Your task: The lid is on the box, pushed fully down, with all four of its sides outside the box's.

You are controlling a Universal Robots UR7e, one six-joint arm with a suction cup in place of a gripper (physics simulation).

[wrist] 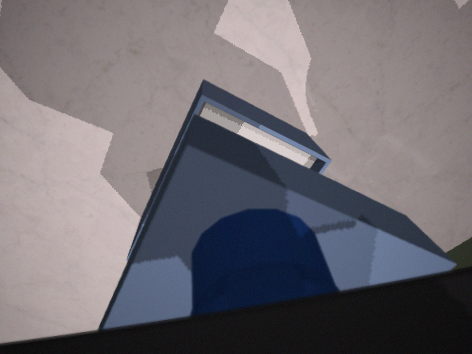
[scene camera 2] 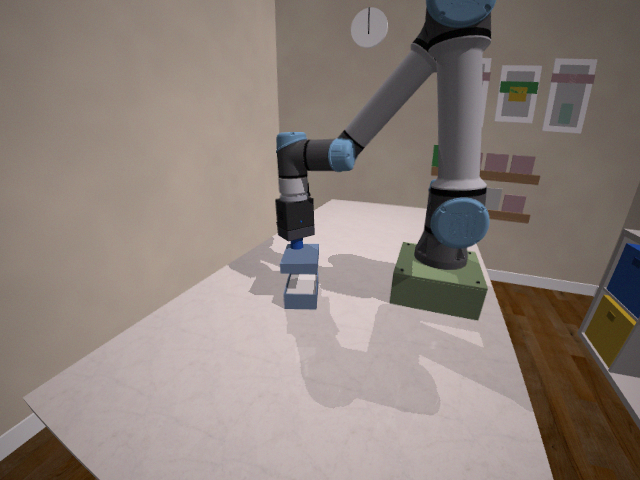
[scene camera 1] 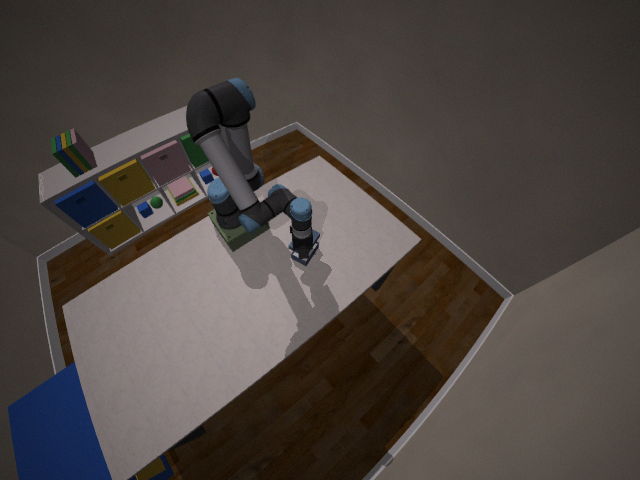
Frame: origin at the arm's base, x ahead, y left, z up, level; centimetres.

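Seen in the pictures: end effector, tool point: [wrist: 250,234] [scene camera 2: 297,251]; arm's base, origin of the base link: [scene camera 2: 439,257] [scene camera 1: 231,217].
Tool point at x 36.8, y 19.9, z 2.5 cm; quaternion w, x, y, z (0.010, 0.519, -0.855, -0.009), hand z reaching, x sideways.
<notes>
Offsets run from my tool point to a thing's top centre. Level surfaces: height alone.
The blue lid {dx -3.2, dy +3.1, dz +1.5 cm} [scene camera 1: 315,236] [scene camera 2: 301,254] [wrist: 165,200] hangs level from the suction cup of my gripper [scene camera 1: 303,252] [scene camera 2: 296,243] [wrist: 260,260], which is sealed on its top. The open blue box {dx -3.4, dy +3.3, dz -7.4 cm} [scene camera 1: 306,261] [scene camera 2: 300,301] [wrist: 250,112] stands on the table below, with a pale inside. A gap separates lid and box in the scene camera 2 view, and their sides look about parallel. In the wrist view the far wall and part of the inside of the box show beyond the lid's edge, with a thin strip of box along its left side. The lid hides the rest.
The green base block [scene camera 1: 240,238] [scene camera 2: 436,295] of the arm stands on the pale table {dz -12.1 cm} [scene camera 1: 180,310] [scene camera 2: 206,372], beside the box. A white shelf unit [scene camera 1: 155,126] with coloured bins stands on the floor behind the table. A wall rises along the table's far side in the scene camera 2 view.
</notes>
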